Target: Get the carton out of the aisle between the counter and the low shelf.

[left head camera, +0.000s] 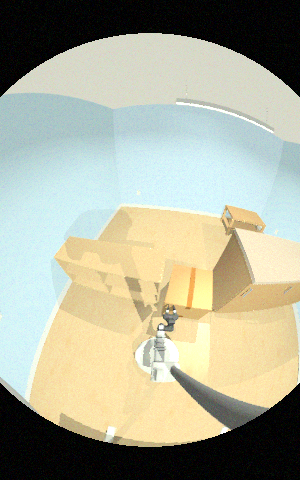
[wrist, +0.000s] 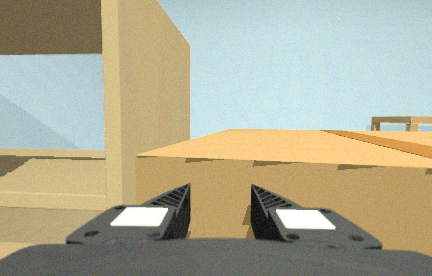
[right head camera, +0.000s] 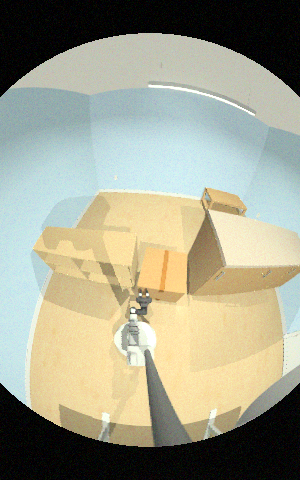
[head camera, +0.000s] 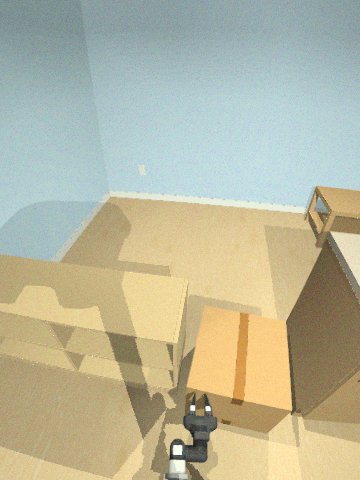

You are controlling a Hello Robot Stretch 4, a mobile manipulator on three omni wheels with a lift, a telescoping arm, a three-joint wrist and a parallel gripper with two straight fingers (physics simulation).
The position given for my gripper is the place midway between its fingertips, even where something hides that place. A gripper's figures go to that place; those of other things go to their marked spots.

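A low shelf [wrist: 146, 60] is 0.38 m from the lens. Taking the marked spots on that shelf and on a brown carton [wrist: 369, 177], I find them 0.30 m apart. The carton itself is 0.18 m from the lens, and my gripper [wrist: 220, 202] is 0.18 m from the lens as well.
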